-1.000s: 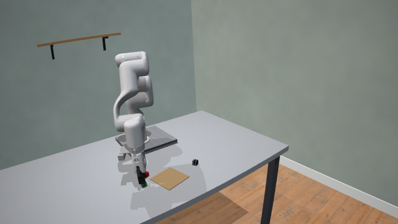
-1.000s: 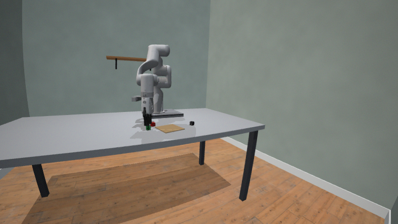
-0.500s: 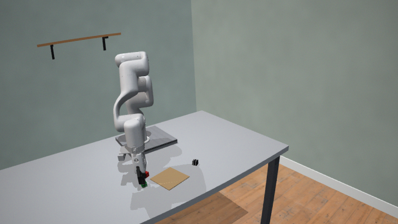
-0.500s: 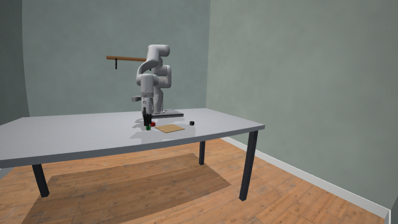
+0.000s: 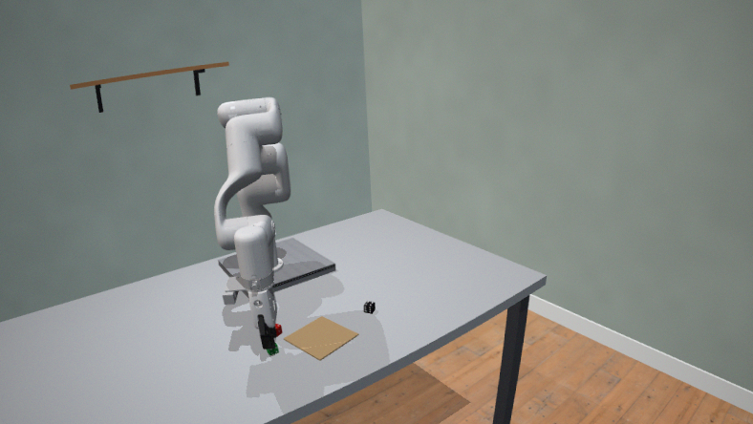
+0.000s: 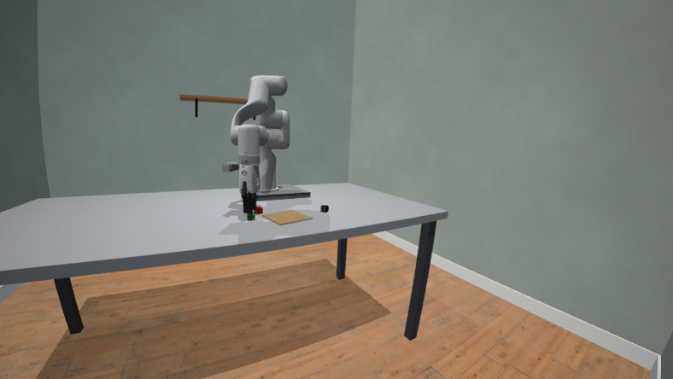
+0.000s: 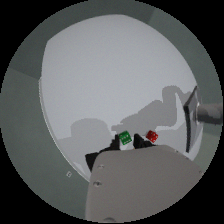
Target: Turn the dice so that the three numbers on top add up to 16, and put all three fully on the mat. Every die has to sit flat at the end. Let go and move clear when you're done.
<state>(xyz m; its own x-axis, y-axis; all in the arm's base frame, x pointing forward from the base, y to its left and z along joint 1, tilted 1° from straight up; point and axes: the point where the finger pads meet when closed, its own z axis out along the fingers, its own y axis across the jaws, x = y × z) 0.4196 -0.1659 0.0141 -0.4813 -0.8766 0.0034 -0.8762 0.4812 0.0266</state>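
My hand is 40 mm above the green die. Round my hand: black die 310 mm to the left, 40 mm below, 10 mm behind; tan mat 130 mm to the left, 50 mm below, 20 mm ahead; red die 70 mm behind, 50 mm to the left, 40 mm below.
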